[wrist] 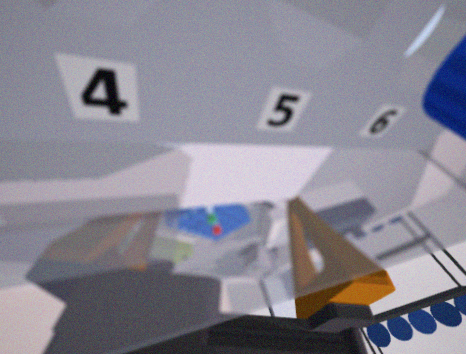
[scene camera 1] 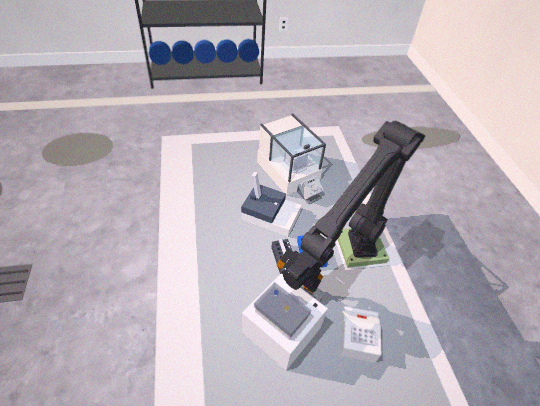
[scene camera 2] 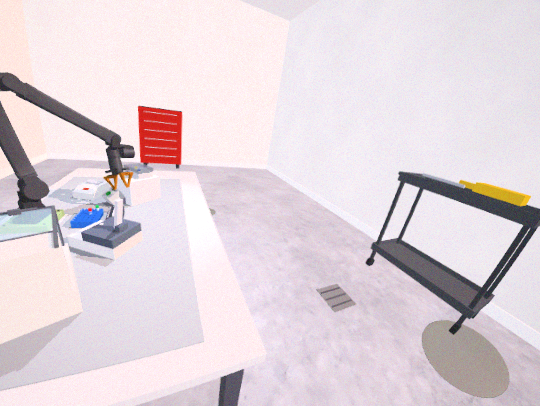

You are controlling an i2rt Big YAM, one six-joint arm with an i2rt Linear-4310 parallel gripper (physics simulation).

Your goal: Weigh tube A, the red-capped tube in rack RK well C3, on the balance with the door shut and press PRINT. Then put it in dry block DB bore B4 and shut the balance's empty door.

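Frame: origin at the arm's base, x ahead, y left, z up, level; centimetres.
Seen in the pictures: gripper, fingertip midpoint: [wrist: 227, 192] [scene camera 2: 121, 188]; arm's base, link origin: [scene camera 1: 362, 244].
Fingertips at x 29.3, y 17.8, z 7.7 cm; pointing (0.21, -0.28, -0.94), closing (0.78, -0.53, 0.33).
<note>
Pixels of each thing's middle, then the offset from my fingertips to it. "spot": a spot on its surface instead.
- white unit with a grey top block, body centre: [wrist: 114, 61] [scene camera 1: 293, 306] [scene camera 2: 128, 183] dx +0.9, dy +10.2, dz -0.8 cm
- red cap, body centre: [scene camera 2: 90, 209] dx -9.2, dy -15.0, dz -5.4 cm
- green cap, body centre: [scene camera 2: 97, 206] dx -7.6, dy -11.3, dz -5.4 cm
- glass-sided balance, body centre: [wrist: 298, 281] [scene camera 2: 24, 255] [scene camera 1: 296, 158] dx -8.0, dy -56.7, dz +0.8 cm
- dark-topped device with a white post, surface spot: [scene camera 1: 265, 202] spot: dx +6.4, dy -34.9, dz -2.3 cm
- black block with holes, body centre: [scene camera 1: 284, 256] [scene camera 2: 115, 213] dx +0.6, dy -13.5, dz -7.9 cm
- white keypad unit, body centre: [scene camera 1: 360, 331] [scene camera 2: 91, 188] dx -20.5, dy +16.5, dz -6.8 cm
My gripper [scene camera 1: 301, 276] [scene camera 2: 121, 187] [wrist: 219, 207] is open and empty, beside the edge of a white unit with a grey top block [scene camera 1: 284, 311] that looks like the dry block. In the wrist view labels 4, 5 and 6 on a grey surface are very close. The blue rack [scene camera 1: 302, 242] [scene camera 2: 86, 218] [wrist: 237, 218] stands apart from the fingers, partly hidden by the arm in scene camera 1. A red cap [scene camera 2: 90, 209] [wrist: 217, 230] shows in it beside a green cap [scene camera 2: 97, 206] [wrist: 212, 219]. The glass-sided balance [scene camera 1: 272, 159] [scene camera 2: 35, 285] stands farther back; its door position is unclear.
A dark-topped device with a white post [scene camera 1: 265, 202] [scene camera 2: 112, 232] stands between balance and racks. A black block with holes [scene camera 1: 280, 248] is beside the blue rack. A white keypad unit [scene camera 1: 362, 332] stands right of the grey-topped unit. The arm stands on a green base [scene camera 1: 372, 256].
</note>
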